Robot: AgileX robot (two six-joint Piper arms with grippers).
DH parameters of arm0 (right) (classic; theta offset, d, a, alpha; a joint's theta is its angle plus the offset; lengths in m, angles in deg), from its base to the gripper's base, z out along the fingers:
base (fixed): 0 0 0 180
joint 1: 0 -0.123 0 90
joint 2: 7.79 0 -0.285 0
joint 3: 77.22 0 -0.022 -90
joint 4: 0 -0.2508 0 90
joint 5: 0 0 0.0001 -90
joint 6: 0 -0.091 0 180
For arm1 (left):
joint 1: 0 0.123 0 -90
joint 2: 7.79 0 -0.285 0
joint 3: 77.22 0 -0.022 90
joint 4: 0 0.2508 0 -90
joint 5: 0 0 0.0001 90
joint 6: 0 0.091 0 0
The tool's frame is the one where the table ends.
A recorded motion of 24 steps. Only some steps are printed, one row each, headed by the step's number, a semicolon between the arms.
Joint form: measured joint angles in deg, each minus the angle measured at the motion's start. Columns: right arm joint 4, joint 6, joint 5, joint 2, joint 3, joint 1; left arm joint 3, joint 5, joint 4, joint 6, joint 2, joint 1.
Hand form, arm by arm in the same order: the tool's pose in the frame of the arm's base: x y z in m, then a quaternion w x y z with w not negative. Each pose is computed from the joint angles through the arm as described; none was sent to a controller.
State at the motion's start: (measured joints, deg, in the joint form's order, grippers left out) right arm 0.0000 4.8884 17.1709 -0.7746 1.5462 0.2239; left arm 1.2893 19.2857 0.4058 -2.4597 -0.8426 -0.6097
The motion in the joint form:
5: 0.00 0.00 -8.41 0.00 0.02 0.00; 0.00 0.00 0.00 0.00 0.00 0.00
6: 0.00 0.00 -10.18 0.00 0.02 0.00; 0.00 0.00 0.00 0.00 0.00 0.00
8: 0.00 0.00 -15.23 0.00 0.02 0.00; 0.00 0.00 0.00 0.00 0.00 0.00
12: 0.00 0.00 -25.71 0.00 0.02 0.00; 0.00 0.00 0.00 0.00 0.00 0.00
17: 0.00 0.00 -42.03 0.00 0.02 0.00; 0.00 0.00 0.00 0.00 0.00 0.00
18: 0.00 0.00 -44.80 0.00 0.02 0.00; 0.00 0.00 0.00 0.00 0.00 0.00
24: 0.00 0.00 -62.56 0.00 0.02 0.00; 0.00 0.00 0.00 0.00 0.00 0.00
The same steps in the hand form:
5: 0.0564 -0.0002 0.1908 0.67773 -0.02990 0.73408 -0.03026; 0.0533 -0.0004 0.1760 0.61040 -0.01085 0.79191 -0.01339
6: 0.0565 -0.0002 0.1936 0.68898 -0.02947 0.72353 -0.03076; 0.0533 -0.0004 0.1760 0.61040 -0.01085 0.79191 -0.01339
8: 0.0566 -0.0002 0.2016 0.72018 -0.02820 0.69247 -0.03215; 0.0533 -0.0004 0.1760 0.61040 -0.01085 0.79191 -0.01339
12: 0.0544 -0.0002 0.2181 0.78040 -0.02541 0.62379 -0.03484; 0.0533 -0.0004 0.1760 0.61040 -0.01085 0.79191 -0.01339
17: 0.0452 -0.0002 0.2422 0.86103 -0.02064 0.50669 -0.03844; 0.0533 -0.0004 0.1760 0.61040 -0.01085 0.79191 -0.01339
18: 0.0430 -0.0002 0.2460 0.87302 -0.01978 0.48572 -0.03897; 0.0533 -0.0004 0.1760 0.61040 -0.01085 0.79191 -0.01339
24: 0.0247 -0.0001 0.2673 0.93752 -0.01406 0.34511 -0.04185; 0.0533 -0.0004 0.1760 0.61040 -0.01085 0.79191 -0.01339

